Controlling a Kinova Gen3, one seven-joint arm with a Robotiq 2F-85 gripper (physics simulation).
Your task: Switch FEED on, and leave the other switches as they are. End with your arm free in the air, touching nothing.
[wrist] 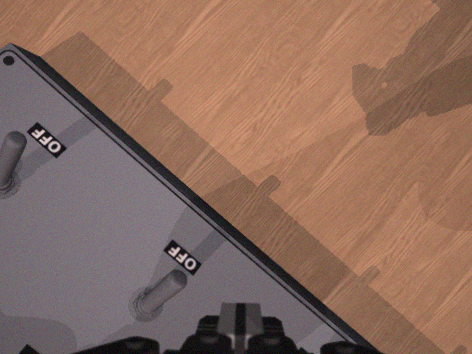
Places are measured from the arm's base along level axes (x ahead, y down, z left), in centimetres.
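Where they show: gripper, fingertip midpoint: (240, 329).
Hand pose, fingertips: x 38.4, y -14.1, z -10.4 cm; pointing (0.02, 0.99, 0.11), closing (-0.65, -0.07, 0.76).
Observation:
Each offset is from my fingertips to the top centre of the thing. "*": to the spot under its first point. Level surfaces: height alone.
The grey switch panel {* dz -8.5, dx +3.9, dy +14.5 cm} (90, 200) fills the lower left of the wrist view. Two levers show on it, both tilted towards their OFF labels. The FEED lever {dz -1.4, dx +4.5, dy +9.6 cm} (164, 291), second from the panel's corner, leans up and right to its OFF label {* dz -1.4, dx +2.9, dy +15.0 cm} (182, 257). The VENT lever {* dz -13.0, dx +3.7, dy +10.1 cm} (12, 156) is at the left edge beside another OFF label (46, 140). The name labels and ON labels do not show. My gripper (240, 329) is shut and empty at the bottom centre, to the right of the FEED lever in the view, with a visible gap between them. Its height above the panel is unclear.
The panel's dark side edge (185, 192) runs diagonally from upper left to lower right. A corner screw {dz -19.3, dx +0.8, dy +16.1 cm} (8, 60) is at the upper left. Beyond the edge lies the wooden table top {dy +22.8 cm} (260, 65), with shadows of the panel, levers and arm on it.

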